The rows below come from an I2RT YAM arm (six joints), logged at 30 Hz.
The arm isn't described. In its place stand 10 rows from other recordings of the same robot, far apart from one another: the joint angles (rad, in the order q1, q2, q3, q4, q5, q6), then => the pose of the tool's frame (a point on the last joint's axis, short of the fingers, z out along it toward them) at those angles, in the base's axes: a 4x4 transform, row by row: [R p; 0 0 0 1], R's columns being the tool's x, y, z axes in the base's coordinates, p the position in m.
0.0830 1.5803 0.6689 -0.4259 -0.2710 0.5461 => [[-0.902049 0.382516 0.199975 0.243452], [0.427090 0.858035 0.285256 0.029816], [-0.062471 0.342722 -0.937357 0.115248], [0 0 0 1]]
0.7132 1.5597 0.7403 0.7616 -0.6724 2.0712 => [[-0.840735 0.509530 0.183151 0.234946], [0.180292 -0.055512 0.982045 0.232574], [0.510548 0.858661 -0.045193 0.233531], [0 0 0 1]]
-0.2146 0.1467 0.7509 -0.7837 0.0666 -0.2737 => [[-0.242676 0.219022 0.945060 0.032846], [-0.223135 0.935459 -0.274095 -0.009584], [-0.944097 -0.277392 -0.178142 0.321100], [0 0 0 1]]
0.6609 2.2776 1.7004 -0.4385 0.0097 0.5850 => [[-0.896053 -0.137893 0.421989 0.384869], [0.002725 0.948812 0.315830 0.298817], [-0.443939 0.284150 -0.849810 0.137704], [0 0 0 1]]
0.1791 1.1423 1.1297 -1.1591 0.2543 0.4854 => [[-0.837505 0.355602 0.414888 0.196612], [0.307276 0.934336 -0.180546 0.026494], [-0.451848 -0.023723 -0.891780 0.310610], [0 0 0 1]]
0.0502 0.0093 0.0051 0.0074 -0.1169 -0.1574 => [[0.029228 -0.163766 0.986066 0.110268], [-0.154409 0.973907 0.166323 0.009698], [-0.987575 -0.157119 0.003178 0.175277], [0 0 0 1]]
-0.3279 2.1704 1.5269 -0.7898 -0.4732 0.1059 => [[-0.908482 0.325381 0.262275 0.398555], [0.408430 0.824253 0.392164 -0.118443], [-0.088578 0.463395 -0.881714 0.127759], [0 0 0 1]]
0.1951 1.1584 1.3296 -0.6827 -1.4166 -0.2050 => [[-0.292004 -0.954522 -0.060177 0.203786], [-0.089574 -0.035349 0.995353 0.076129], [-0.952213 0.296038 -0.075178 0.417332], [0 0 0 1]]
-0.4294 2.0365 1.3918 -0.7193 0.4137 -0.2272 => [[-0.969746 0.244089 0.003574 0.350743], [0.217200 0.869418 -0.443776 -0.176344], [-0.111428 -0.429574 -0.896131 0.145784], [0 0 0 1]]
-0.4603 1.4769 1.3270 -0.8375 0.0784 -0.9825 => [[-0.815508 -0.354819 0.457221 0.273606], [-0.521330 0.793438 -0.314119 -0.138772], [-0.251321 -0.494529 -0.832033 0.307697], [0 0 0 1]]
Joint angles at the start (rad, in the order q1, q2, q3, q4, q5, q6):
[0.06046 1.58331 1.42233 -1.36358 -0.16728 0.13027]
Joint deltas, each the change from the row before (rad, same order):
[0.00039 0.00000 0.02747 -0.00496 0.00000 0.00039]
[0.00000 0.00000 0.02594 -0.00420 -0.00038 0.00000]
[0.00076 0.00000 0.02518 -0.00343 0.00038 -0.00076]
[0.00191 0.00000 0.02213 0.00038 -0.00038 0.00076]
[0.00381 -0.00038 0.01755 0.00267 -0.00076 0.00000]
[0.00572 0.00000 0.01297 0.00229 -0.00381 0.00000]
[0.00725 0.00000 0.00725 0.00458 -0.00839 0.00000]
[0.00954 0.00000 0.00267 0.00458 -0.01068 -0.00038]
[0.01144 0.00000 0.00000 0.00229 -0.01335 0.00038]
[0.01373 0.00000 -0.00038 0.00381 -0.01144 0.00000]
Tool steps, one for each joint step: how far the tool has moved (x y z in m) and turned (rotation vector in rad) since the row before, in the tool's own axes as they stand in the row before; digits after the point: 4 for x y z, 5 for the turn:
[-0.0019 0.0015 -0.0068 -0.00290 -0.02194 -0.00374]
[-0.0019 0.0014 -0.0065 -0.00317 -0.02120 -0.00362]
[-0.0018 0.0015 -0.0062 -0.00247 -0.02118 -0.00513]
[-0.0019 0.0017 -0.0054 -0.00345 -0.02161 -0.00486]
[-0.0016 0.0021 -0.0043 -0.00386 -0.01934 -0.00716]
[-0.0012 0.0025 -0.0030 -0.00653 -0.01335 -0.00815]
[-0.0008 0.0028 -0.0015 -0.01093 -0.00905 -0.00910]
[-0.0003 0.0033 -0.0002 -0.01304 -0.00373 -0.01093]
[0.0003 0.0037 0.0006 -0.01539 0.00198 -0.01108]
[0.0003 0.0043 0.0009 -0.01403 0.00130 -0.01389]

